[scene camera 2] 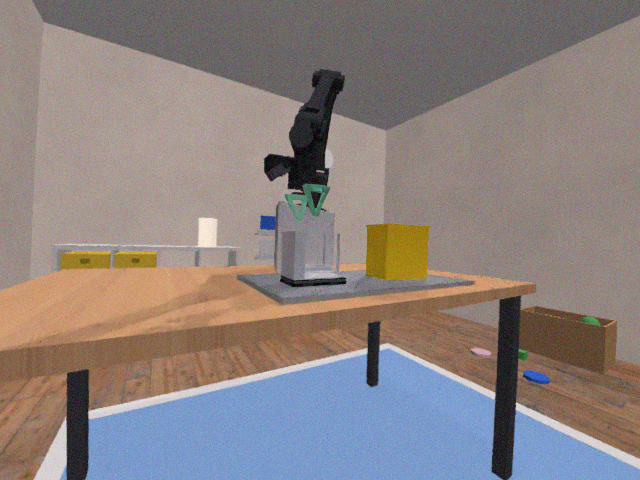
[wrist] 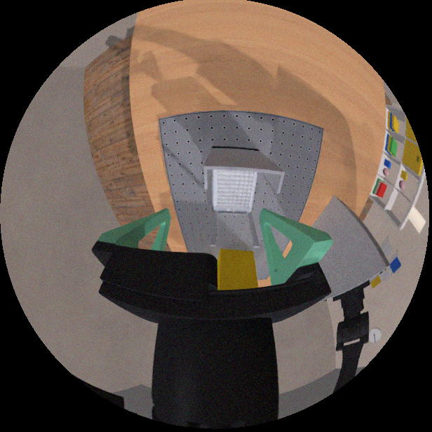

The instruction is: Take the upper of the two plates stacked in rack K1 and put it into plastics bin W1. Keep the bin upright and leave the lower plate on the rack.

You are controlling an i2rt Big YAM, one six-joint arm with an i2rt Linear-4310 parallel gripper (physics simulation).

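Frame: origin at the arm's base, x right, y ahead, z up, level; metres.
Seen in the pictures: gripper, fingertip midpoint: [scene camera 2: 306,218].
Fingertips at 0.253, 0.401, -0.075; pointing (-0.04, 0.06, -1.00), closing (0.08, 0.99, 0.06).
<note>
Pixels of each thing's top centre, then the offset from my fingertips to it, as dx, dy, dz. Level surfaces: height alone.
- Rack K1, middle of its top: [scene camera 2: 314,232] -0.044, -0.029, -0.036
- perforated grey mat, its level: dz -0.176
- yellow box, middle of its top: [scene camera 2: 397,225] -0.387, -0.028, +0.004
- wooden table, its level: dz -0.189
Rack K1 [scene camera 2: 292,255] [wrist: 242,159], with pale grey and translucent walls and a black base, stands on the perforated grey mat [scene camera 2: 434,282] [wrist: 187,131]. A clear-white gridded plate [wrist: 233,190] lies low inside it, near the base. The two stacked plates cannot be told apart. My gripper [scene camera 2: 307,216] [wrist: 214,213] is open, with nothing between its green fingers, and hangs above the rack, pointing down. Plastics bin W1, the yellow box [scene camera 2: 397,252] [wrist: 237,270], stands upright on the mat beside the rack; its inside is not visible, and the gripper body partly covers it in the wrist view.
A tall grey panel [scene camera 2: 280,222] [wrist: 350,245] stands close behind the rack in the scene view. The mat lies on the wooden table [scene camera 2: 155,297] [wrist: 235,30]. A low shelf with yellow drawers [scene camera 2: 135,259] stands farther back, and a brown box [scene camera 2: 563,338] is on the floor at right.
</note>
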